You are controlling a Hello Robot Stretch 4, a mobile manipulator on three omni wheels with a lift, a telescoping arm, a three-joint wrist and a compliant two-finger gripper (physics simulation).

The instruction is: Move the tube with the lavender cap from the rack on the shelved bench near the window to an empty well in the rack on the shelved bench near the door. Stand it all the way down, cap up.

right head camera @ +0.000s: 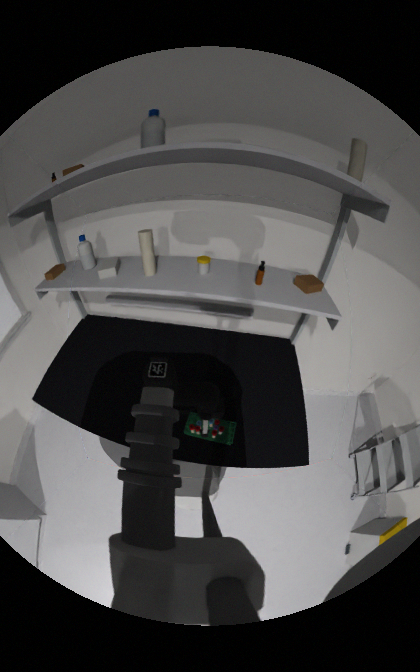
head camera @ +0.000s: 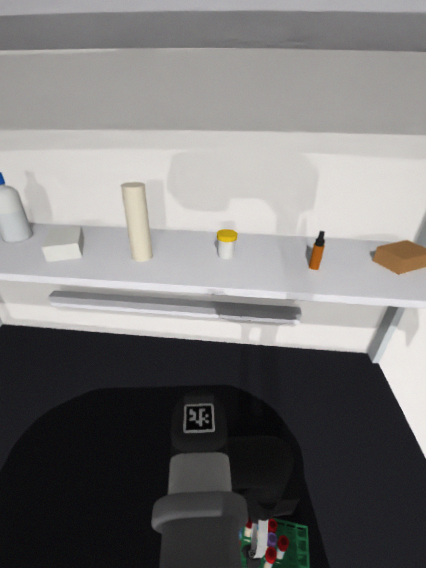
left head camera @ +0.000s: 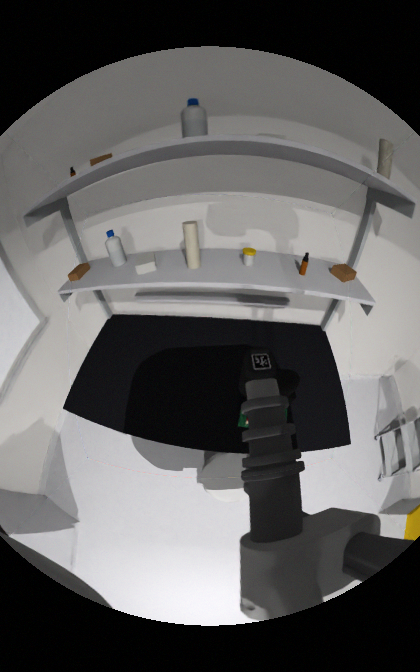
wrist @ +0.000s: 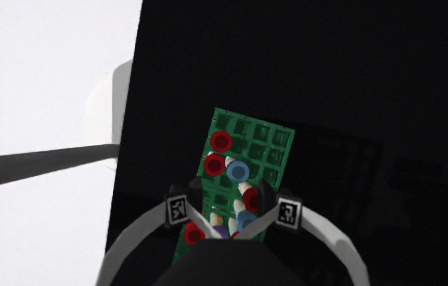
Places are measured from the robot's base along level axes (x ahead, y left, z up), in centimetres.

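Pixels of known places: hand, tool point: (head camera: 249, 532) (wrist: 228, 198); robot's base, link origin: (right head camera: 190, 481) (left head camera: 229, 474).
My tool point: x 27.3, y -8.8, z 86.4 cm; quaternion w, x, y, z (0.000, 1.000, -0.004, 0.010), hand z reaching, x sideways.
Ahead of a thing's pixels: the offset from my tool point to its middle. Level surfaces: height alone.
A green rack @(dy -2.6, dx +0.5, dz -10.1 cm) (head camera: 305, 547) (left head camera: 242, 419) (right head camera: 226, 436) (wrist: 254, 120) stands on the black bench top and holds several capped tubes. The lavender-capped tube @(dy -4.3, dx -1.0, dz -6.6 cm) (head camera: 272, 539) (wrist: 219, 232) is among the red and blue caps. In the wrist view it is low in the picture, partly covered by the left finger's link and the gripper body. My gripper (wrist: 231, 194) is open, with its fingertips apart over the rack. The fingertips are farther up the wrist picture than the lavender cap. Their height above the tubes is hard to tell. The second rack does not show.
A red-capped tube @(dy -0.7, dx +2.2, dz -6.6 cm) (wrist: 251, 199) is close beside the right fingertip, and a blue-capped tube @(dy -2.8, dx +1.6, dz -6.6 cm) (wrist: 245, 220) is near the right finger's link. Behind the bench top @(dz -12.9 cm) (head camera: 340, 400), a shelf @(dz +32.8 cm) (head camera: 180, 275) carries a cream cylinder @(dy +22.9, dx +47.2, dz +41.7 cm) (head camera: 137, 222), a yellow-lidded jar @(dy +1.5, dx +47.6, dz +35.8 cm) (head camera: 226, 246) and an orange bottle @(dy -19.2, dx +40.6, dz +37.4 cm) (head camera: 316, 256).
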